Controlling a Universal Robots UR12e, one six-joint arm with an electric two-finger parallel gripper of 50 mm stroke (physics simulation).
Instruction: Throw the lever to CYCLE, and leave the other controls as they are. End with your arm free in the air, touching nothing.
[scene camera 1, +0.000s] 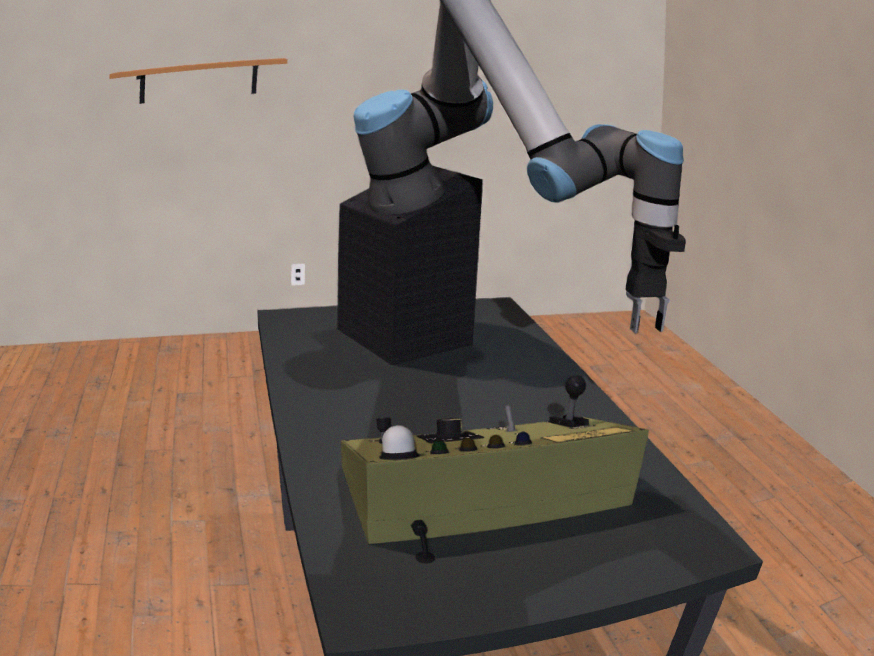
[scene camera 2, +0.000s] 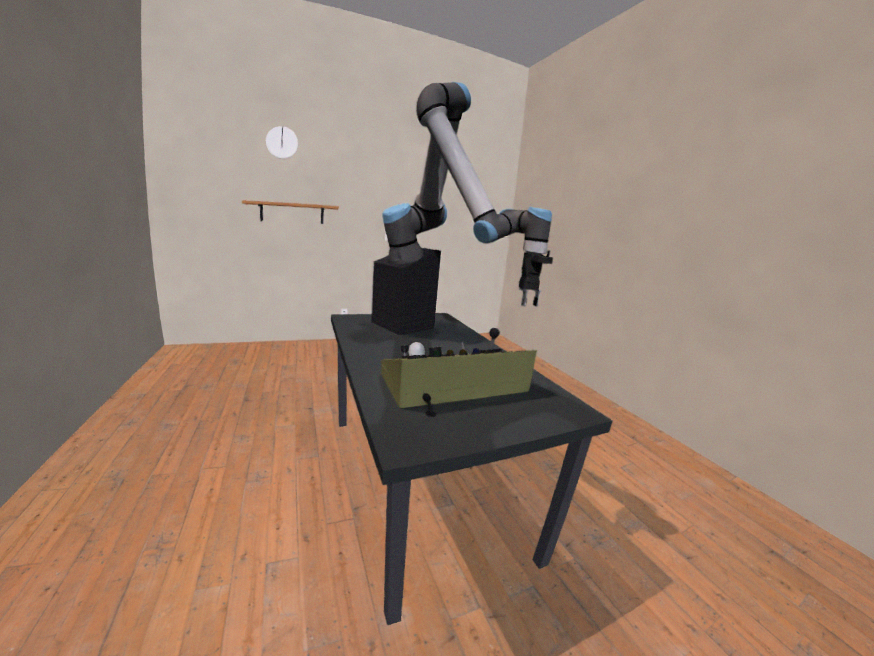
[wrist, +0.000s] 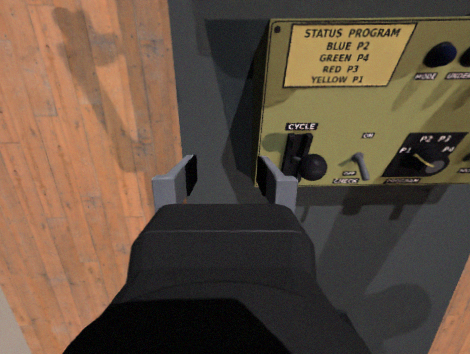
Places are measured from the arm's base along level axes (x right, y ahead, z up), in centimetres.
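Pixels of known places: gripper, fingertip midpoint: (scene camera 1: 646, 330) (scene camera 2: 529, 305) (wrist: 227, 168); arm's base at its link origin: (scene camera 1: 407, 196) (scene camera 2: 406, 258).
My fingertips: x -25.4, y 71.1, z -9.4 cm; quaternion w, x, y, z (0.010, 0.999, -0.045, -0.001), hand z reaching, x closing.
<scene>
For each thing: its top centre in the pictures, then the offset to it from my fingertips. "*": a spot on its surface instead. Level surfaces: height alone.
- olive control panel at its top centre: (scene camera 1: 496, 394) (scene camera 2: 460, 332) dx +30.3, dy +0.1, dz -9.2 cm
- CYCLE label at a spot on its surface: (wrist: 301, 126) * dx +12.3, dy +1.2, dz -17.9 cm
- toggle at its top centre: (scene camera 1: 510, 408) (wrist: 369, 171) dx +23.8, dy -7.2, dz -16.4 cm
- program knob at its top centre: (scene camera 1: 449, 417) (wrist: 440, 165) dx +35.8, dy -7.1, dz -16.5 cm
- white dome at a spot on its surface: (scene camera 1: 398, 439) * dx +50.4, dy +9.1, dz -10.2 cm
- small black post at a spot on its surface: (scene camera 1: 422, 542) * dx +48.2, dy +16.1, dz -26.5 cm
- dark table at its surface level: dz -29.3 cm
The lever, with its round black knob (scene camera 1: 575, 386) (scene camera 2: 494, 332) (wrist: 313, 167), stands on the olive control panel (scene camera 1: 494, 487) (scene camera 2: 465, 379) (wrist: 335, 107). In the wrist view its knob sits low and to the right of the black slot, tilted toward the end away from the CYCLE label (wrist: 301, 126). The slot's upper part is exposed, and the HOLD label does not show. My gripper (scene camera 1: 648, 330) (scene camera 2: 530, 304) (wrist: 227, 168) is open and empty, in the air above and beside the panel, left of the lever in the wrist view. It touches nothing.
The toggle (scene camera 1: 509, 418) (wrist: 362, 166) right of the lever tilts toward OFF. Beyond it is the program knob (scene camera 1: 449, 427) (wrist: 427, 161). Indicator lamps, a white dome (scene camera 1: 398, 439) and a small black post (scene camera 1: 422, 542) (scene camera 2: 428, 404) are farther along. The panel rests on the dark table (scene camera 1: 536, 593).
</scene>
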